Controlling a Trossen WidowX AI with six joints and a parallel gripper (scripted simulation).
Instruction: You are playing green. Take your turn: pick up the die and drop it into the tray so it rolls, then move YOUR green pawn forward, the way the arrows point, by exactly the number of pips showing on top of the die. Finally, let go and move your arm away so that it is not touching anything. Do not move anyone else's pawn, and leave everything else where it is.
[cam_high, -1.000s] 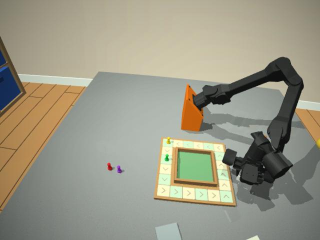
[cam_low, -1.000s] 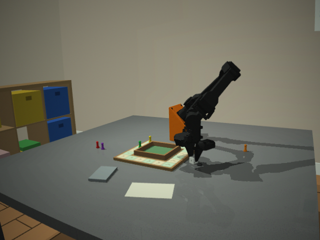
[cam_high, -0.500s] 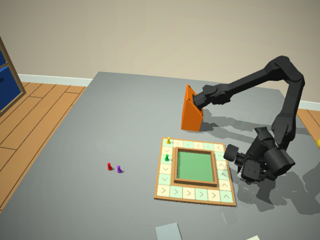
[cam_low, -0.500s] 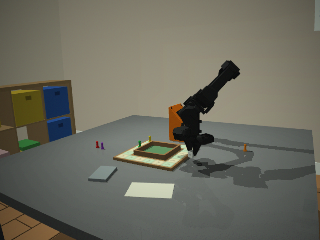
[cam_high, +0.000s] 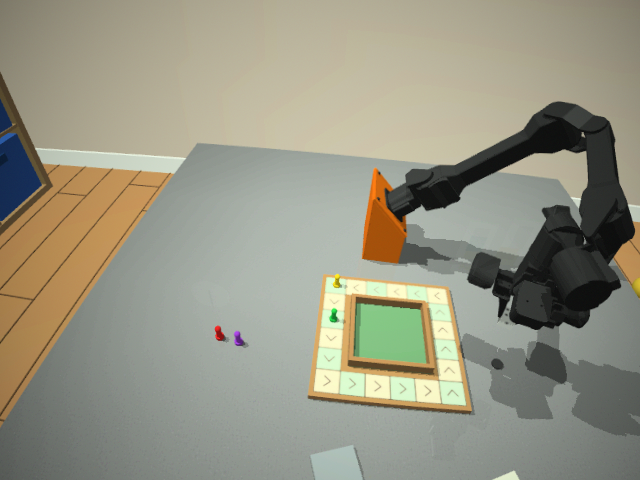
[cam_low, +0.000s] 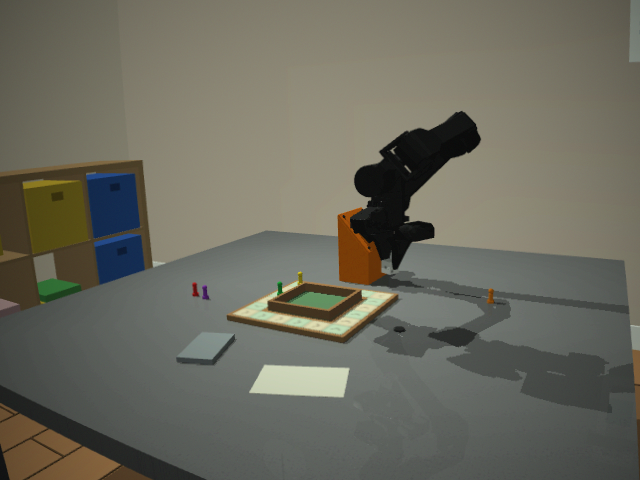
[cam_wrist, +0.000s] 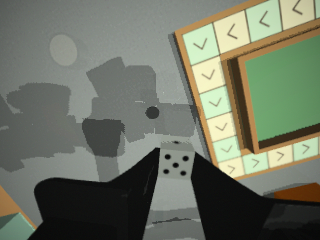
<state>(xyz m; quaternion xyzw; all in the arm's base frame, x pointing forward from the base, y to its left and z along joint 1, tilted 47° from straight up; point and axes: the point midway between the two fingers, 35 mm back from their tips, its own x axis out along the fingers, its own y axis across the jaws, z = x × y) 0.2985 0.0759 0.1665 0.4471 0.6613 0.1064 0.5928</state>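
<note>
My gripper tip is now 60 mm past the green pawn, 300 mm to the left of it and 100 mm above it. The rest, counted from my gripper tip: white die: right at my gripper tip; then orange pawn: 210 mm behind, 170 mm to the left, 110 mm below; then black disc: 20 mm ahead, 30 mm to the left, 120 mm below.
</note>
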